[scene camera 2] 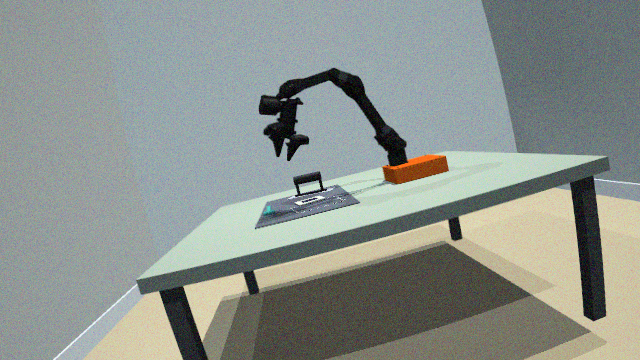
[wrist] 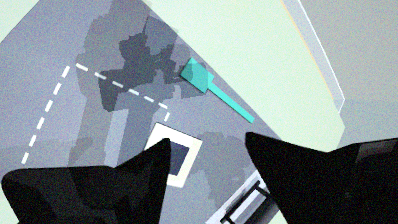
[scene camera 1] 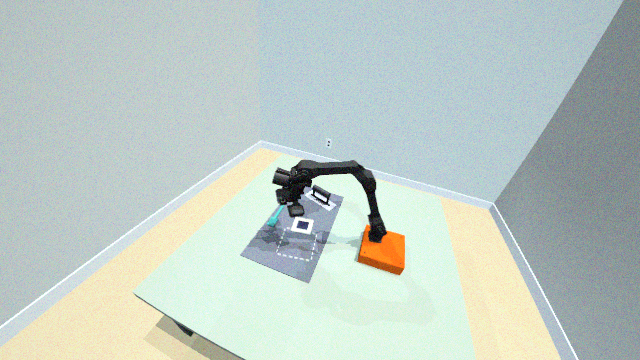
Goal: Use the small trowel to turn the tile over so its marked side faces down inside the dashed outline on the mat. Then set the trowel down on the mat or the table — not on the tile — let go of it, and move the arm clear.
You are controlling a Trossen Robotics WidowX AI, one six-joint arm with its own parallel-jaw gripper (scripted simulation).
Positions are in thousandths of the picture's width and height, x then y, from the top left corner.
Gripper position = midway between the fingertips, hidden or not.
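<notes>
Scene camera 2 shows my gripper (scene camera 2: 443, 440), open and holding nothing. Wrist view: the gripper (wrist: 524, 632), a teal tool (wrist: 486, 324) and a grey mat (wrist: 230, 542). Scene camera 1 shows the mat (scene camera 1: 410, 690) too.
</notes>
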